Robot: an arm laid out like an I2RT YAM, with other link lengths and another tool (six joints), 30 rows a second.
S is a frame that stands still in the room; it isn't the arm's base.
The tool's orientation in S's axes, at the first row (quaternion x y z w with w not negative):
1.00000 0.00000 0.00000 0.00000
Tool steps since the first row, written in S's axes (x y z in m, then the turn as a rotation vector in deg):
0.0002 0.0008 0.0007 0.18 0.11 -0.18
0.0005 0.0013 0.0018 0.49 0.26 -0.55
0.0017 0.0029 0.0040 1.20 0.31 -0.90
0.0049 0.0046 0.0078 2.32 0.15 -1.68
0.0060 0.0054 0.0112 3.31 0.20 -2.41
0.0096 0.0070 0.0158 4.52 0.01 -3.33
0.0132 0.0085 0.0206 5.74 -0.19 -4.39
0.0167 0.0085 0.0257 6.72 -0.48 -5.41
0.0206 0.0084 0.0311 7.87 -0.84 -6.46
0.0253 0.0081 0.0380 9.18 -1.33 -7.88
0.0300 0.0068 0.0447 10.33 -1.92 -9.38
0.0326 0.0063 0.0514 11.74 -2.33 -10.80
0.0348 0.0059 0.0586 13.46 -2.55 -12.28
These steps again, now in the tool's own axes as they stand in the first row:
0.0002 -0.0008 -0.0007 0.18 -0.11 0.18
0.0005 -0.0013 -0.0018 0.49 -0.26 0.55
0.0017 -0.0029 -0.0040 1.20 -0.31 0.90
0.0049 -0.0046 -0.0078 2.32 -0.15 1.68
0.0060 -0.0054 -0.0112 3.31 -0.20 2.41
0.0096 -0.0070 -0.0158 4.52 -0.01 3.33
0.0132 -0.0085 -0.0206 5.74 0.19 4.39
0.0167 -0.0085 -0.0257 6.72 0.48 5.41
0.0206 -0.0084 -0.0311 7.87 0.84 6.46
0.0253 -0.0081 -0.0380 9.18 1.33 7.88
0.0300 -0.0068 -0.0447 10.33 1.92 9.38
0.0326 -0.0063 -0.0514 11.74 2.33 10.80
0.0348 -0.0059 -0.0586 13.46 2.55 12.28

